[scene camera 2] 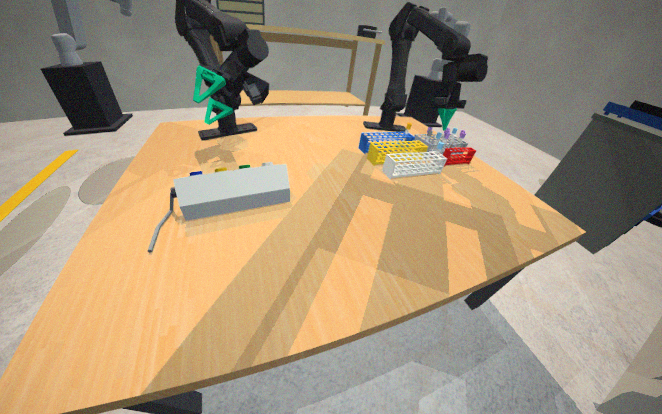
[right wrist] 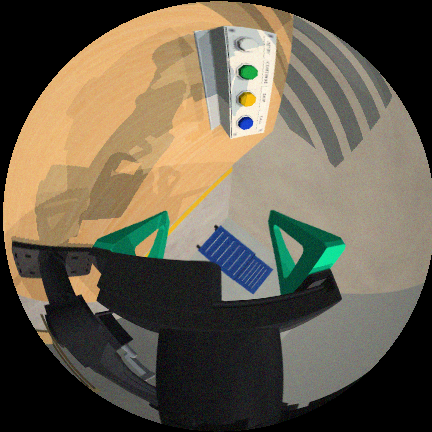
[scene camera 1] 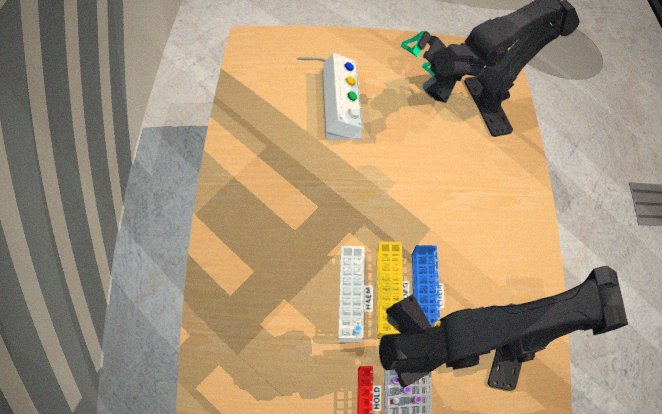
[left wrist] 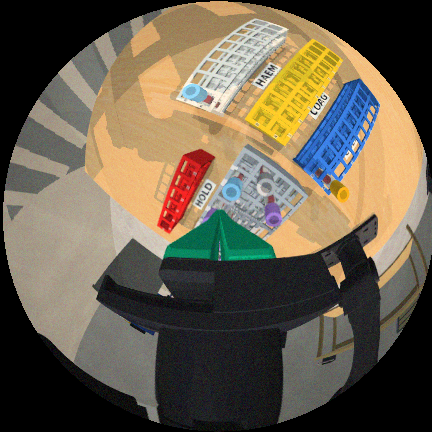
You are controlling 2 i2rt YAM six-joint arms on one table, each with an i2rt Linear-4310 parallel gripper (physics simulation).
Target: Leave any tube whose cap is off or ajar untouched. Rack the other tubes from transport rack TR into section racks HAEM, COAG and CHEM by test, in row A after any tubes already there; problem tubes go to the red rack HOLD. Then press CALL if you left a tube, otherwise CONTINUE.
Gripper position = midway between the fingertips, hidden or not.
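Left gripper (left wrist: pixel 219 215): shut, holding nothing. The right gripper (scene camera 2: pixel 201 113) is open and likewise holds nothing.
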